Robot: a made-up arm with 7 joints. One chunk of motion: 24 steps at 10 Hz.
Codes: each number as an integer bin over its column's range. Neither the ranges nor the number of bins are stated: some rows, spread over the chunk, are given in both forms.
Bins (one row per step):
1: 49 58 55 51 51 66
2: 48 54 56 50 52 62
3: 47 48 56 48 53 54
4: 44 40 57 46 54 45
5: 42 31 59 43 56 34
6: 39 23 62 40 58 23
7: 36 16 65 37 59 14
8: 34 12 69 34 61 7
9: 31 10 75 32 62 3
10: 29 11 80 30 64 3
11: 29 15 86 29 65 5
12: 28 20 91 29 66 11
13: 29 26 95 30 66 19
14: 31 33 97 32 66 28
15: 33 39 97 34 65 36
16: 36 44 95 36 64 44
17: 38 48 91 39 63 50
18: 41 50 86 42 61 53
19: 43 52 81 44 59 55
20: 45 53 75 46 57 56
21: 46 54 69 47 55 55
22: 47 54 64 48 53 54
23: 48 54 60 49 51 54
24: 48 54 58 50 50 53
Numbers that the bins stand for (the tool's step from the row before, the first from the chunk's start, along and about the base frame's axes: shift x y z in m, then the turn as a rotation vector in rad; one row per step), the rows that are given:
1: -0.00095 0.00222 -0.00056 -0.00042 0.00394 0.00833
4: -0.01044 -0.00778 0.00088 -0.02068 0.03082 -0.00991
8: -0.02943 -0.02333 0.00948 -0.06928 0.09354 -0.04292
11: -0.03893 -0.02167 0.02168 -0.08954 0.12937 -0.04466
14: -0.03513 -0.01167 0.02957 -0.07738 0.13833 -0.02468
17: -0.02184 -0.00333 0.02526 -0.04903 0.11145 -0.00557
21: -0.00665 0.00000 0.00948 -0.01663 0.03978 -0.00122
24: -0.00285 0.00000 0.00160 -0.00447 -0.00502 -0.00296
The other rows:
2: -0.00285 0.00000 0.00016 -0.00447 0.01290 0.00486
3: -0.00475 -0.00333 0.00016 -0.01258 0.02186 -0.00209
5: -0.01424 -0.01278 0.00231 -0.03283 0.04874 -0.01946
6: -0.01994 -0.01722 0.00446 -0.04498 0.06666 -0.02902
7: -0.02564 -0.02111 0.00662 -0.05713 0.07562 -0.03684
9: -0.03513 -0.02444 0.01379 -0.07738 0.10249 -0.04639
10: -0.03893 -0.02389 0.01737 -0.08548 0.12041 -0.04639
12: -0.04083 -0.01889 0.02526 -0.08954 0.13833 -0.03944
13: -0.03893 -0.01556 0.02813 -0.08548 0.13833 -0.03249
15: -0.03133 -0.00833 0.02957 -0.06928 0.12937 -0.01773
16: -0.02564 -0.00556 0.02813 -0.06118 0.12041 -0.01078
18: -0.01614 -0.00222 0.02168 -0.03688 0.09354 -0.00296
19: -0.01234 -0.00111 0.01809 -0.02878 0.07562 -0.00122
20: -0.00855 -0.00056 0.01379 -0.02068 0.05770 -0.00035
22: -0.00475 0.00000 0.00590 -0.01258 0.02186 -0.00209
23: -0.00285 0.00000 0.00303 -0.00853 0.00394 -0.00209

